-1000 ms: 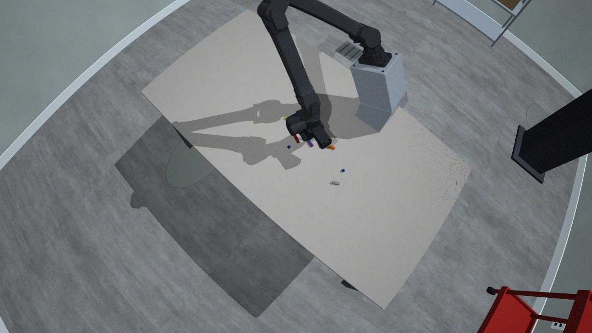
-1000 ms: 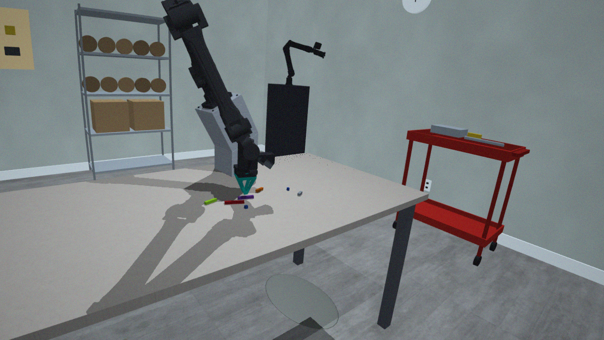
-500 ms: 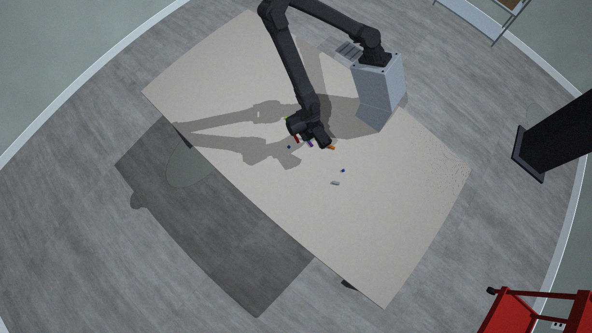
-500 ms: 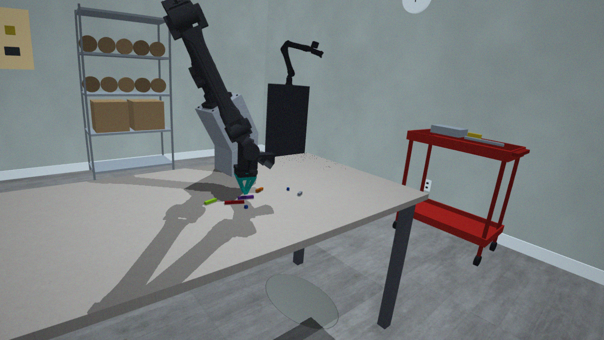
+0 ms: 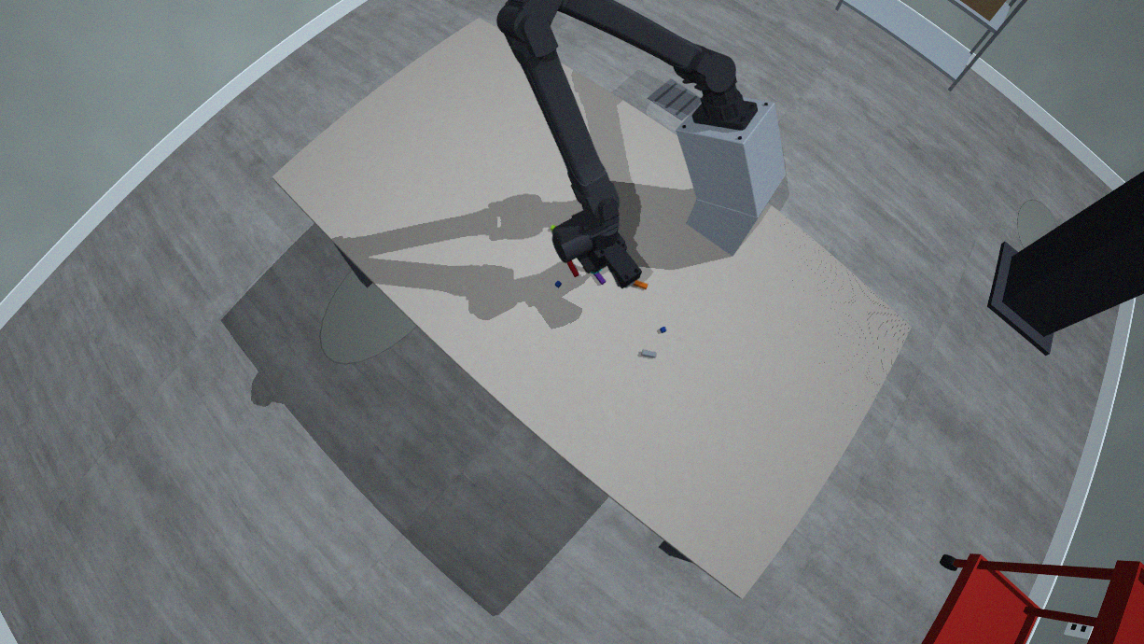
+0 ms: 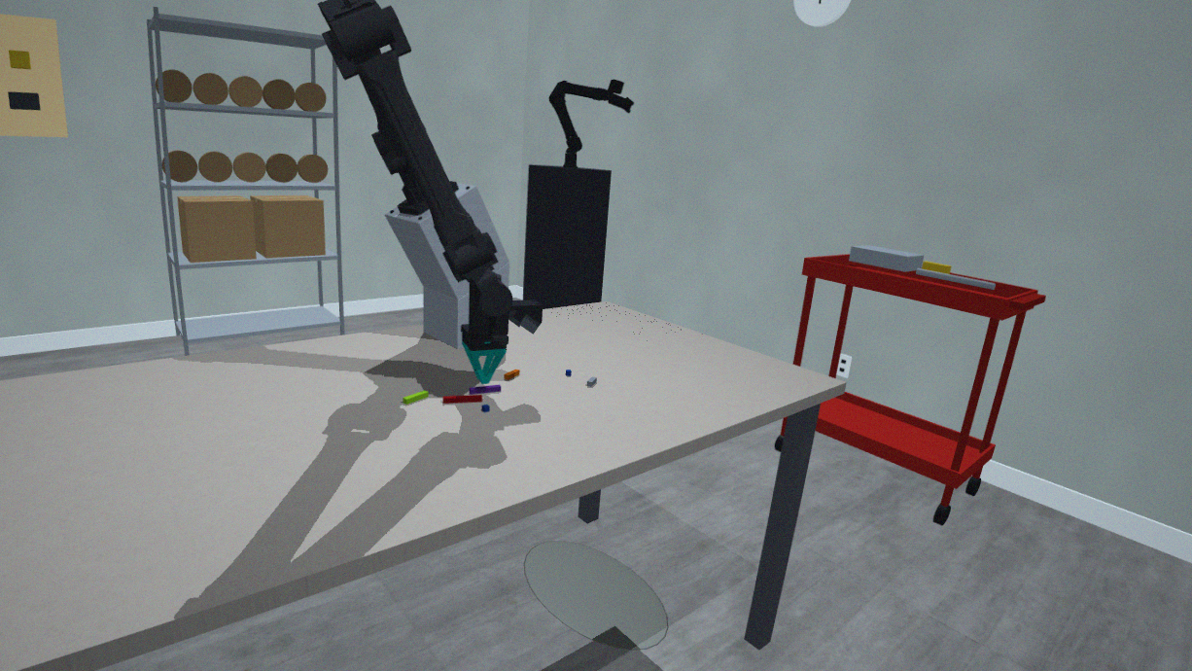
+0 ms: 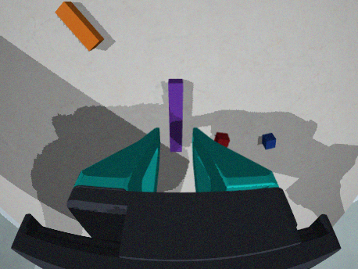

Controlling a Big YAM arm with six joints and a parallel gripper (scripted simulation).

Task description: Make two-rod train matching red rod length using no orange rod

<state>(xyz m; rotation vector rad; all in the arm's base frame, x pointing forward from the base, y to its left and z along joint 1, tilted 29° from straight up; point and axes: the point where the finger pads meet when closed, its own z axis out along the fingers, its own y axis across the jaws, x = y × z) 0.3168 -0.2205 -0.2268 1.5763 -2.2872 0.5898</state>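
My hand is 3 cm above the purple rod. Round my hand: red rod 2 cm ahead, 6 cm to the right, 3 cm below; lime rod 4 cm behind, 12 cm to the right, 3 cm below; orange rod 3 cm behind, 10 cm to the left, 3 cm below.
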